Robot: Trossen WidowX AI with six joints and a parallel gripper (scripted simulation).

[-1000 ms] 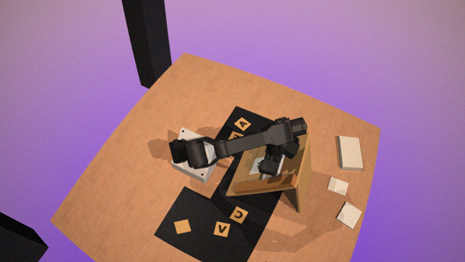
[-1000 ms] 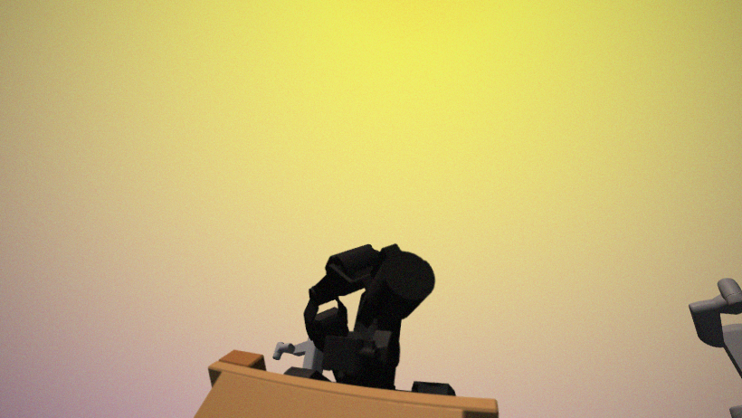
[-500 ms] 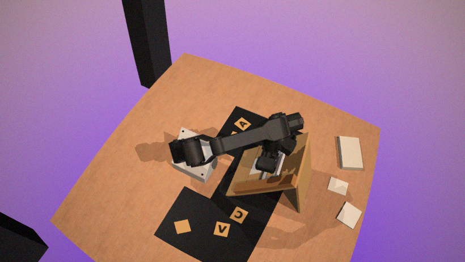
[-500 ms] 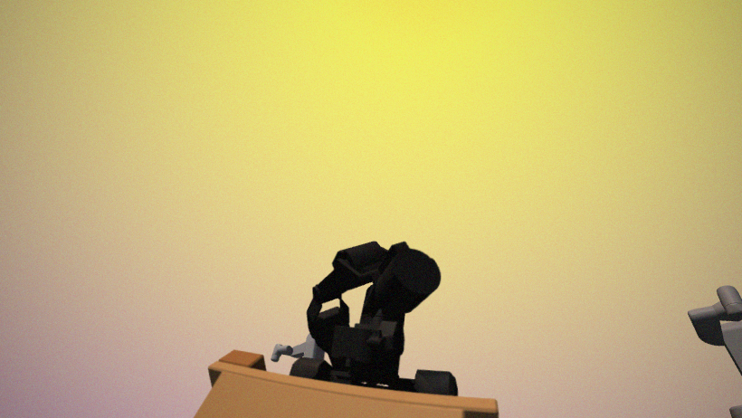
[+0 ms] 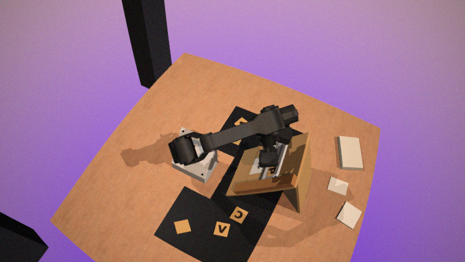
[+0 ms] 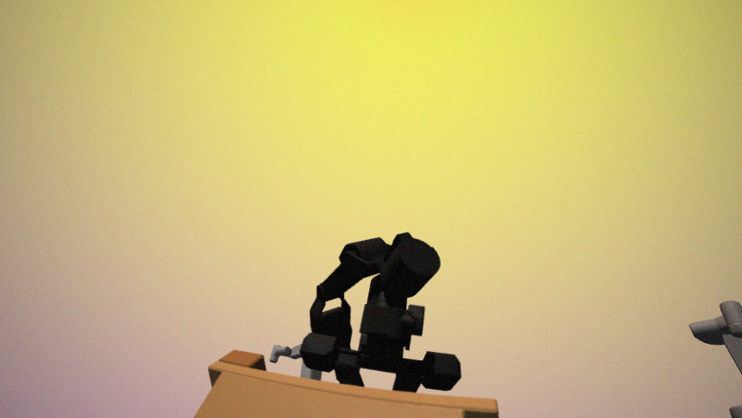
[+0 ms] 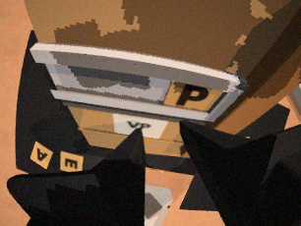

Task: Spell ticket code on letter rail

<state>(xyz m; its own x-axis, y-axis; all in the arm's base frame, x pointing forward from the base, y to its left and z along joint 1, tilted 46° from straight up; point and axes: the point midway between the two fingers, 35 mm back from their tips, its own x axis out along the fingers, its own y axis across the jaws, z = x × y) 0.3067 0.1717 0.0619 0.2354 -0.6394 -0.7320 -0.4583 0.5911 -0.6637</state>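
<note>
Right now the v tile is 280 mm to the right of my gripper tip, 210 mm below it and 30 mm behind it. From my gripper tip the other things lie so: black mat (220 mm below, 120 mm behind, 70 mm to the right); white ticket (120 mm below, 30 mm behind, 10 mm to the left); p tile (40 mm below, 30 mm to the right, 30 mm ahead).
</note>
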